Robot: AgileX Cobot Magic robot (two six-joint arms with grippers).
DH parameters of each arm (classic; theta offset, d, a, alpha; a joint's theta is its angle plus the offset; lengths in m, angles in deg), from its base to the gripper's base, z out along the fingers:
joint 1: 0 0.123 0 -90
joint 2: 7.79 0 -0.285 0
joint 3: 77.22 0 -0.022 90
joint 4: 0 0.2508 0 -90
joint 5: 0 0 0.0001 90
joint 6: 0 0.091 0 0
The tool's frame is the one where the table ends.
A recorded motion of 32 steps. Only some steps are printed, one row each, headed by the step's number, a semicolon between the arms.
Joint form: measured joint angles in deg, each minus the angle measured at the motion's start. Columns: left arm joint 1, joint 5, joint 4, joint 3, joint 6, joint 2; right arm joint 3, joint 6, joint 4, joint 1, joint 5, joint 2.
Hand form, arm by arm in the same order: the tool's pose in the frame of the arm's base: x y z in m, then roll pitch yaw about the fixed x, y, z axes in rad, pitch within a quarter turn. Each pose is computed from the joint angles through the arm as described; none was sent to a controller.
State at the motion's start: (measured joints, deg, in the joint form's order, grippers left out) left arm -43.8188 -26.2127 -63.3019 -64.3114 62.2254 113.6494; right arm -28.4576 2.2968 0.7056 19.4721 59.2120 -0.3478
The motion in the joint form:
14: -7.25 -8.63 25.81 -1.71 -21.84 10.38; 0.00 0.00 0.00 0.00 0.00 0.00
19: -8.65 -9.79 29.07 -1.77 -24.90 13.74; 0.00 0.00 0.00 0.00 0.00 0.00
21: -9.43 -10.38 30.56 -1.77 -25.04 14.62; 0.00 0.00 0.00 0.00 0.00 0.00
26: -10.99 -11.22 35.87 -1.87 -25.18 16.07; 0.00 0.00 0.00 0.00 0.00 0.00
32: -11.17 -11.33 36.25 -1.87 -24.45 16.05; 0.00 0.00 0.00 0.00 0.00 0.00
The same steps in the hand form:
14: 0.2988 -0.3196 0.1134 2.5263 1.0828 1.9614; -0.0043 -0.0005 0.2786 3.0338 1.1245 -2.9094
19: 0.2901 -0.3284 0.0906 2.5462 1.0615 1.9358; -0.0043 -0.0005 0.2786 3.0338 1.1245 -2.9094
21: 0.2852 -0.3330 0.0851 2.5172 1.0507 1.8793; -0.0043 -0.0005 0.2786 3.0338 1.1245 -2.9094
26: 0.2740 -0.3444 0.0769 2.4290 1.0202 1.7026; -0.0043 -0.0005 0.2786 3.0338 1.1245 -2.9094
32: 0.2728 -0.3456 0.0773 2.4047 1.0115 1.6686; -0.0043 -0.0005 0.2786 3.0338 1.1245 -2.9094

